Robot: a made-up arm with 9 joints. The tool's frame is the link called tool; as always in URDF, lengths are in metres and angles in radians. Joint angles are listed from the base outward. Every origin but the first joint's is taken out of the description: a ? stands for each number. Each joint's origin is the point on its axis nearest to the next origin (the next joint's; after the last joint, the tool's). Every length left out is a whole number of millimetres.
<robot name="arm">
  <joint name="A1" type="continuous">
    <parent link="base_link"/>
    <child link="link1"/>
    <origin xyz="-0.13 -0.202 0.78" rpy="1.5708 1.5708 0"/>
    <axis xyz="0 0 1"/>
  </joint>
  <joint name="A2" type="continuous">
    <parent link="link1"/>
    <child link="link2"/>
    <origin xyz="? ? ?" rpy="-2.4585 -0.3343 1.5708"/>
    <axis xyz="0 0 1"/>
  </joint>
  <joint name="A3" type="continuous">
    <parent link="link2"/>
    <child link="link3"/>
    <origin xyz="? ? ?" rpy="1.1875 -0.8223 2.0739"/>
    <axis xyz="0 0 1"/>
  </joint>
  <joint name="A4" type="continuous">
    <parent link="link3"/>
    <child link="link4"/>
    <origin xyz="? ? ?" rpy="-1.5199 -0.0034 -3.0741"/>
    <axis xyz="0 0 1"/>
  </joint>
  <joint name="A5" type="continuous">
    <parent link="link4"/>
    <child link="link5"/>
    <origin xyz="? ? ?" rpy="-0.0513 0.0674 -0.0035"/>
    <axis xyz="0 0 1"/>
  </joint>
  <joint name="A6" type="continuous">
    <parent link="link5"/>
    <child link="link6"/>
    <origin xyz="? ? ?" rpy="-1.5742 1.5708 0"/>
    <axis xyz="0 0 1"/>
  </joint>
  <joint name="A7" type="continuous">
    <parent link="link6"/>
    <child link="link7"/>
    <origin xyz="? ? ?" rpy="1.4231 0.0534 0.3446"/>
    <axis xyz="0 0 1"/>
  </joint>
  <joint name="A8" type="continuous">
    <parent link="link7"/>
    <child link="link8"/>
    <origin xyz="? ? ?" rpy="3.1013 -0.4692 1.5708"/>
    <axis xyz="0 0 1"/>
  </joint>
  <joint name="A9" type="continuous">
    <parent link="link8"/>
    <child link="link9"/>
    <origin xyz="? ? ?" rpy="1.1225 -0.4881 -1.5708"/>
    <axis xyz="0 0 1"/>
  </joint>
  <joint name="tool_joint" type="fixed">
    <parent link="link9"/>
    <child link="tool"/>
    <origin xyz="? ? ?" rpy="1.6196 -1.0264 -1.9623"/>
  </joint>
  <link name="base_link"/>
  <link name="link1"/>
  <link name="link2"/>
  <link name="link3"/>
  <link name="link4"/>
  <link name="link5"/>
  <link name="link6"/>
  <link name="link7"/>
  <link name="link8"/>
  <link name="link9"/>
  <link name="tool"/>
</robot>
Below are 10 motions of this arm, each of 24 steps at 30 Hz.
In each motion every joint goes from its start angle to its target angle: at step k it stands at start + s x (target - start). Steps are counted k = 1, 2, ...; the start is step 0. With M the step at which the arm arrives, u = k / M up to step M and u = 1 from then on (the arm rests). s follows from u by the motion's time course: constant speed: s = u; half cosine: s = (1 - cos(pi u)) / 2; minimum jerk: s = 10 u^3 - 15 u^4 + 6 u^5.
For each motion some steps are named. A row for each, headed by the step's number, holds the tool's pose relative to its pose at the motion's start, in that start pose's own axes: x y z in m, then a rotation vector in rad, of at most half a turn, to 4 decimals.
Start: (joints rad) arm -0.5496 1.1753 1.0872 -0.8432 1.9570 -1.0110 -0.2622 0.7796 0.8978
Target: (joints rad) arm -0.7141 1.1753 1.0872 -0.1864 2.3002 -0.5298 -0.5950 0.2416 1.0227
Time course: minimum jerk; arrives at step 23
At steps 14, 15, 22, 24:
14: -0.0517 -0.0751 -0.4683 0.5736 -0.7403 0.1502
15: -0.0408 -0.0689 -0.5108 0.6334 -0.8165 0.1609
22: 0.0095 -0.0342 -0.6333 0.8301 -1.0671 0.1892
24: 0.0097 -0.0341 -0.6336 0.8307 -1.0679 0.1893

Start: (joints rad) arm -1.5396 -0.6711 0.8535 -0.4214 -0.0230 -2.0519 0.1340 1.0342 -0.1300
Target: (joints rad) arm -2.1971 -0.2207 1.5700 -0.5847 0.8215 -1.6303 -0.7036 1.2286 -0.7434
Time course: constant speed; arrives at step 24
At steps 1, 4, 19, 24:
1: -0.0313 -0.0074 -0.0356 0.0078 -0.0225 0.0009
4: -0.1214 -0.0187 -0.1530 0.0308 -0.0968 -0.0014
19: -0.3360 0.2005 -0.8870 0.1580 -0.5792 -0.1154
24: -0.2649 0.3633 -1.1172 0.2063 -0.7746 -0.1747

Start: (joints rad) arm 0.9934 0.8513 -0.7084 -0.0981 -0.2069 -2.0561 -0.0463 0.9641 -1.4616
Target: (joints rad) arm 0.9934 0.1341 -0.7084 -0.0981 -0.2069 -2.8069 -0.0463 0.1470 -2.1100
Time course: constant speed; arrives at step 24
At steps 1, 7, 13, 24:
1: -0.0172 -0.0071 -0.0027 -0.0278 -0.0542 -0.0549
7: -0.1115 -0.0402 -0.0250 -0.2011 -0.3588 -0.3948
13: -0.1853 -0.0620 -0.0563 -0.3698 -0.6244 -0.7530
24: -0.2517 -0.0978 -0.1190 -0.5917 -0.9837 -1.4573

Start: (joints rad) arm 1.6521 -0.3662 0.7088 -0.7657 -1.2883 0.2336 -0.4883 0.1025 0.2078
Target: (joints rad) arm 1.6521 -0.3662 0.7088 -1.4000 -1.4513 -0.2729 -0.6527 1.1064 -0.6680
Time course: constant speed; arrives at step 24
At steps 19, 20, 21, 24:
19: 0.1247 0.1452 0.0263 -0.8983 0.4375 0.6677
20: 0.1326 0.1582 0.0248 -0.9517 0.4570 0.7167
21: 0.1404 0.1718 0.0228 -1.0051 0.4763 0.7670
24: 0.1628 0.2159 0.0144 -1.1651 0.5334 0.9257

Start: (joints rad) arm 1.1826 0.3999 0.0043 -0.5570 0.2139 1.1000 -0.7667 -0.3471 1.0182
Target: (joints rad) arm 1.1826 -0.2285 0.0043 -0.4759 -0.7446 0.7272 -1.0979 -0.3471 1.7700
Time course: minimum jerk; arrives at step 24
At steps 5, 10, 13, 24:
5: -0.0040 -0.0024 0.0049 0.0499 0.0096 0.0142
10: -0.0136 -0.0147 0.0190 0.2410 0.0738 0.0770
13: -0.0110 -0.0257 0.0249 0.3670 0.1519 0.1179
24: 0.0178 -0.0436 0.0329 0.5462 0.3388 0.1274

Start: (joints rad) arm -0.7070 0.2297 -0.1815 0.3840 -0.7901 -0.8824 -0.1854 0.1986 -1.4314
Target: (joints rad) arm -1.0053 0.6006 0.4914 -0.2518 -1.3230 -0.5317 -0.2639 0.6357 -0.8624
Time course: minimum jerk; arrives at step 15
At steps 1, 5, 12, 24:
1: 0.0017 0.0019 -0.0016 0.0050 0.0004 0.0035
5: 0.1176 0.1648 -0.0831 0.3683 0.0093 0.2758
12: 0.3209 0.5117 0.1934 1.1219 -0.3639 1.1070
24: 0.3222 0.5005 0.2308 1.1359 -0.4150 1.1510

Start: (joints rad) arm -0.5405 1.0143 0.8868 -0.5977 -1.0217 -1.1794 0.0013 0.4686 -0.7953
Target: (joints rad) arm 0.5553 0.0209 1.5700 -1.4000 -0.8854 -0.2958 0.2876 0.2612 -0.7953
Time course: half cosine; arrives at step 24
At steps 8, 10, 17, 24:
8: 0.2890 0.3480 0.1565 -0.4764 0.1788 0.4354
10: 0.3645 0.5684 0.1312 -0.6570 0.2363 0.7064
17: 0.0312 1.1779 -0.1409 -0.8485 0.2756 1.9332
24: -0.3004 1.1998 -0.1196 -0.5895 0.2068 2.5317

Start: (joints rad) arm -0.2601 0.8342 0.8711 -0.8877 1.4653 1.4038 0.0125 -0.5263 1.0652
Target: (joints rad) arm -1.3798 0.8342 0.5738 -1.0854 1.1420 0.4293 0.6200 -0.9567 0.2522
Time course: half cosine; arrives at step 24
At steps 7, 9, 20, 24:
7: -0.0756 -0.0544 0.0381 -0.0056 -0.1184 0.2443
9: -0.1128 -0.0952 0.0605 0.0150 -0.2143 0.3652
20: -0.2187 -0.4076 0.1023 0.3603 -0.9905 0.5393
24: -0.2225 -0.4436 0.0916 0.4064 -1.0822 0.4923

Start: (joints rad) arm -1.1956 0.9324 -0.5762 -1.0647 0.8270 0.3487 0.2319 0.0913 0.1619
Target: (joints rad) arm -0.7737 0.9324 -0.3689 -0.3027 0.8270 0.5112 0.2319 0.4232 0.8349
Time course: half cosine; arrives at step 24
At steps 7, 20, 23, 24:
7: 0.0407 -0.0082 -0.0209 0.0583 0.1609 -0.2146
20: 0.1589 -0.1495 -0.0927 0.5400 0.5010 -1.1134
23: 0.1636 -0.1685 -0.0976 0.5984 0.5082 -1.1908
24: 0.1639 -0.1698 -0.0979 0.6025 0.5086 -1.1960

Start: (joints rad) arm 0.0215 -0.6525 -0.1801 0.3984 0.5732 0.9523 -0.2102 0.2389 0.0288
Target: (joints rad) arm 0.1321 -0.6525 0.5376 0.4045 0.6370 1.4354 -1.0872 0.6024 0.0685
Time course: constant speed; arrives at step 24
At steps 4, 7, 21, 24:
4: 0.0640 0.0117 0.0074 0.0140 0.2597 0.0308
7: 0.1073 0.0250 0.0066 0.0113 0.4507 0.0539
21: 0.2287 0.1209 -0.0449 -0.1478 1.2762 0.1297
24: 0.2345 0.1432 -0.0607 -0.2116 1.4338 0.1325

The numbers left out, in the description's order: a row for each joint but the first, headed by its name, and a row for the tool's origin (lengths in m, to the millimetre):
A2: 0.132 -0.015 0
A3: -0.065 0.203 0
A4: 0.008 -0.134 0
A5: -0.163 -0.065 0
A6: 0.131 -0.197 0
A7: 0.476 -0.087 0
A8: 0.168 -0.04 0
A9: 0.011 0.039 0
tool: 0.001 -0.003 0

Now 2 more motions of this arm.
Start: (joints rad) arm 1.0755 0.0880 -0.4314 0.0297 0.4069 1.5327 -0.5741 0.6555 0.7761
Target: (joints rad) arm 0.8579 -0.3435 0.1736 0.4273 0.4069 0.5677 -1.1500 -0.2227 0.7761
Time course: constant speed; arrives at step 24
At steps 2, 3, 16, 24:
2: 0.0348 -0.0274 0.0742 0.0063 0.1117 0.0901
3: 0.0566 -0.0402 0.1096 0.0133 0.1678 0.1335
16: 0.5311 -0.1553 0.3730 0.3153 0.8922 0.5679
24: 0.8654 -0.1894 0.2965 0.6591 1.3054 0.6776

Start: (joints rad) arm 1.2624 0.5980 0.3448 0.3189 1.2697 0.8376 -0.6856 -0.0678 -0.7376
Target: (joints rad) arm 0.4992 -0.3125 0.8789 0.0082 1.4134 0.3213 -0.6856 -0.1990 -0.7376
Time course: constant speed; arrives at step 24
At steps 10, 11, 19, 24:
10: 0.1061 -0.0925 -0.1891 0.3406 0.1279 0.1368
11: 0.1138 -0.1001 -0.2119 0.3770 0.1405 0.1426
19: 0.1466 -0.1474 -0.4090 0.6743 0.2291 0.1403
24: 0.1403 -0.1638 -0.5375 0.8605 0.2663 0.0996

